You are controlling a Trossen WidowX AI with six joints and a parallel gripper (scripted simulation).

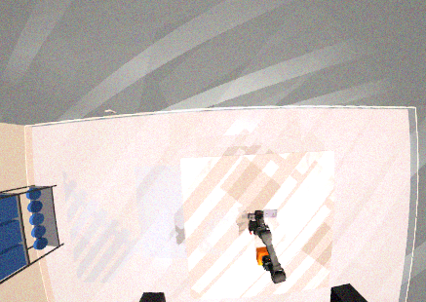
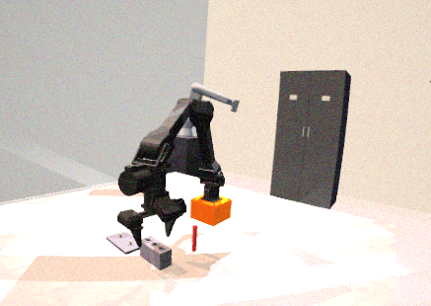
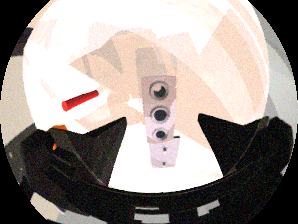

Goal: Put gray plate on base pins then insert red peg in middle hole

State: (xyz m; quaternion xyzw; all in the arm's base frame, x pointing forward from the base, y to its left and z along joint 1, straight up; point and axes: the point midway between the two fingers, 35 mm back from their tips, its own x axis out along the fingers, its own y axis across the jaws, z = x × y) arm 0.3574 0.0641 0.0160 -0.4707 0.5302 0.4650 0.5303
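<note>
My gripper tip is 2 cm above the gray plate. The rest, counted from my gripper tip: base (1 cm behind, 14 cm to the right, 5 cm below); red peg (12 cm behind, 5 cm to the left, 2 cm below).
</note>
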